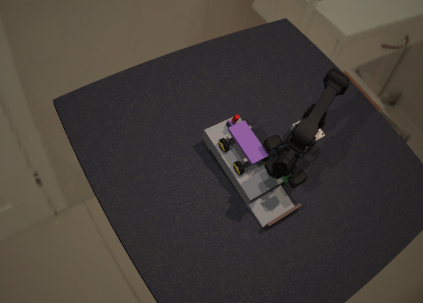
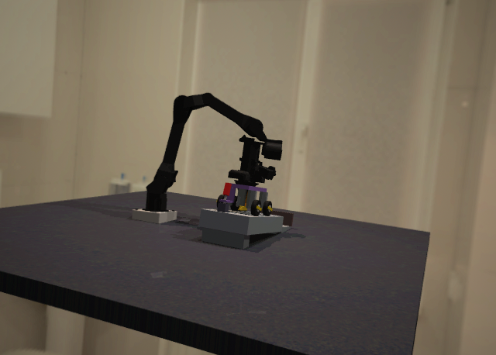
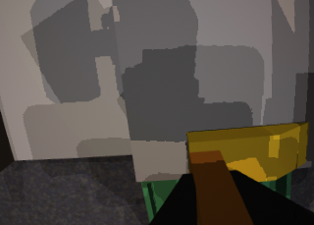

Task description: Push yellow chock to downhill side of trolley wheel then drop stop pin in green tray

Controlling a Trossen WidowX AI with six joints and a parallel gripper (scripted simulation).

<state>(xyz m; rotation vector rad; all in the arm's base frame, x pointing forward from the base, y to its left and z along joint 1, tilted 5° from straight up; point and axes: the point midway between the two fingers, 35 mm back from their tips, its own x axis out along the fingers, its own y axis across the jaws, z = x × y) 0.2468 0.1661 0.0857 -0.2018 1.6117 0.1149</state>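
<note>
My gripper tip is 80 mm short of the red-headed stop pin, 220 mm to the left of it and 40 mm below it. The rest, counted from my gripper tip: grey ramp (80 mm ahead, 110 mm to the right, 40 mm below); yellow chock (20 mm to the right, 10 mm below); green tray (60 mm behind, 40 mm to the right, 100 mm below).
</note>
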